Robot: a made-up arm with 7 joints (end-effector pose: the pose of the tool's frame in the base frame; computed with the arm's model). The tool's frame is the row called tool. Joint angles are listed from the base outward.
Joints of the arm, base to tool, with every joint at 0 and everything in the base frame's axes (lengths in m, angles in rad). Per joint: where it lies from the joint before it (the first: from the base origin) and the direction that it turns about. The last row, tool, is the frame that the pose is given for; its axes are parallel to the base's.
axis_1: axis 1 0 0 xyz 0 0 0.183
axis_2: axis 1 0 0 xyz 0.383 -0.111 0.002
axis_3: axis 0 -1 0 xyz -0.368 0.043 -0.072
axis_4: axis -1 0 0 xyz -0.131 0.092 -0.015
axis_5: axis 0 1 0 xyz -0.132 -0.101 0.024
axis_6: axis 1 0 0 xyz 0.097 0.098 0.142
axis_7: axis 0 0 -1 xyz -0.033 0.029 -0.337
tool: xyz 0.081 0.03 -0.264
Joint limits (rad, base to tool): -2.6..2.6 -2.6..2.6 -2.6..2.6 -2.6..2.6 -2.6..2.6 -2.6..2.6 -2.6..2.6
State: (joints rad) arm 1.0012 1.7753 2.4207 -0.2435 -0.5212 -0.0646 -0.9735
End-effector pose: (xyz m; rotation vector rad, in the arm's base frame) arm 0.1980 -0.3991 0.0056 -0.0405 -0.6788 -2.1995
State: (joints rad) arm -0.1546 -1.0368 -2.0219 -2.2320 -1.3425 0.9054 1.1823
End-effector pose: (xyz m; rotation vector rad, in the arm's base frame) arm 0.2667 -0.3812 0.3173 0.8100 -2.0913 -2.1724
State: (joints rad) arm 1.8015 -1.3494 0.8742 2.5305 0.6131 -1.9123 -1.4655
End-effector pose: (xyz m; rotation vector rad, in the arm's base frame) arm -0.1780 0.7050 0.3721 -0.4600 2.8685 -1.1689
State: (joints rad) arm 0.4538 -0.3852 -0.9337 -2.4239 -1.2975 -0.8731 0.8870
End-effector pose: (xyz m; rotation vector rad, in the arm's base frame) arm -0.3053 0.3487 -0.1408 0.2384 1.1773 -2.6877
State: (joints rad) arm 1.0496 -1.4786 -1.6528 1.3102 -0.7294 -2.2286 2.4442
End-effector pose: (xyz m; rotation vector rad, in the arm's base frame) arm 0.5982 0.5564 0.3494 -0.1029 -1.8162 0.6113
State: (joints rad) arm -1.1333 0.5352 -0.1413 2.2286 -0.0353 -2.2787 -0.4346
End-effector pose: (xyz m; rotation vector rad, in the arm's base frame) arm -0.1248 0.6744 -0.1539 1.1710 -0.1641 0.2339
